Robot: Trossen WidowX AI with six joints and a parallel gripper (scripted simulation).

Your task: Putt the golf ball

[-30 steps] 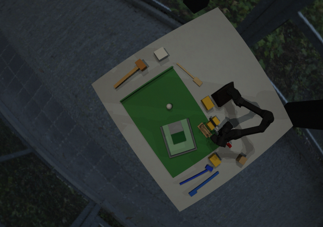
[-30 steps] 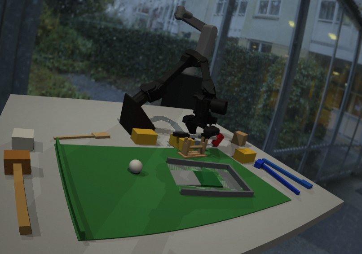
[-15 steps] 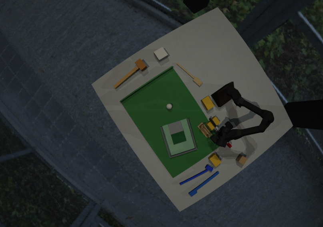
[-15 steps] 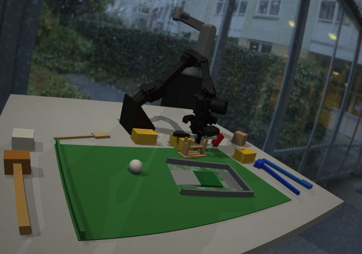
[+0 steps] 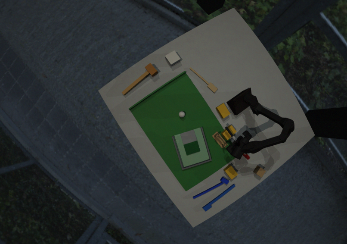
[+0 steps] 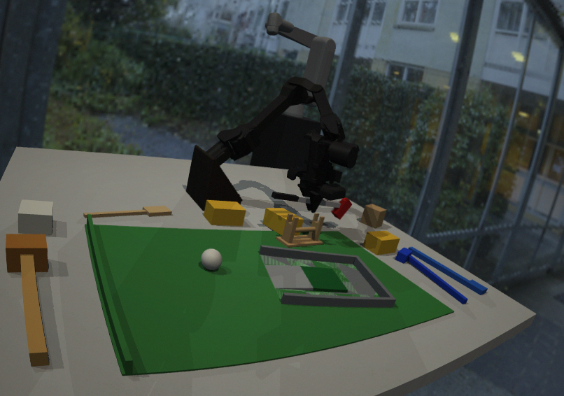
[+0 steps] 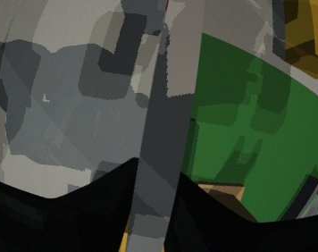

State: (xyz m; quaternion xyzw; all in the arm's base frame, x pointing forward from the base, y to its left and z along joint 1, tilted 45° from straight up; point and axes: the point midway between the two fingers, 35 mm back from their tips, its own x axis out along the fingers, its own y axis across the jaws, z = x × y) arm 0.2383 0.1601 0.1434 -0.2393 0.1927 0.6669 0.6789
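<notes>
My gripper tip is now 8 cm to the left of the wooden stool, 8 cm short of it and 2 cm above it. From my gripper tip the other things lie so: red putter: 3 cm above, 1 cm to the left; then green mat: 27 cm to the right, 24 cm ahead, 5 cm below; then brown block: 31 cm to the left, 3 cm below, 3 cm behind.
</notes>
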